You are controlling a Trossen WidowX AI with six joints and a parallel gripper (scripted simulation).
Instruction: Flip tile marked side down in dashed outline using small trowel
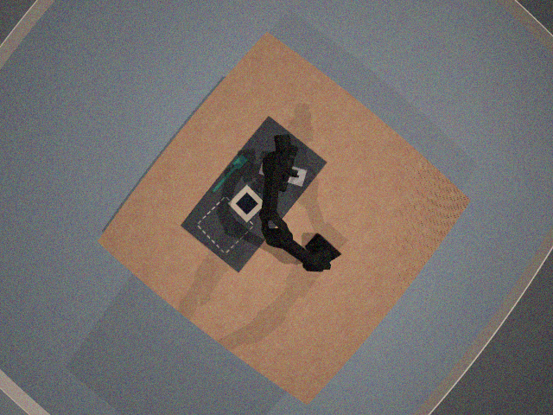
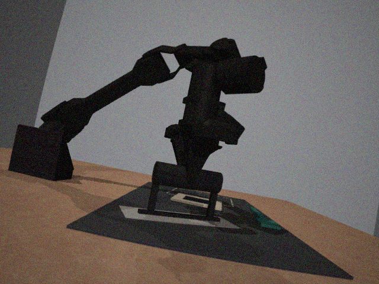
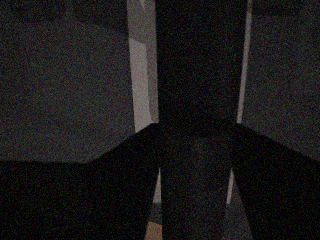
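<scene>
Now: gripper tip 3 cm short of the dark mat, 16 cm to the right of it and 8 cm above it. Round my gripper tip: tile (2 cm ahead, 21 cm to the left, 6 cm below); then teal trowel (17 cm ahead, 15 cm to the left, 6 cm below).
</scene>
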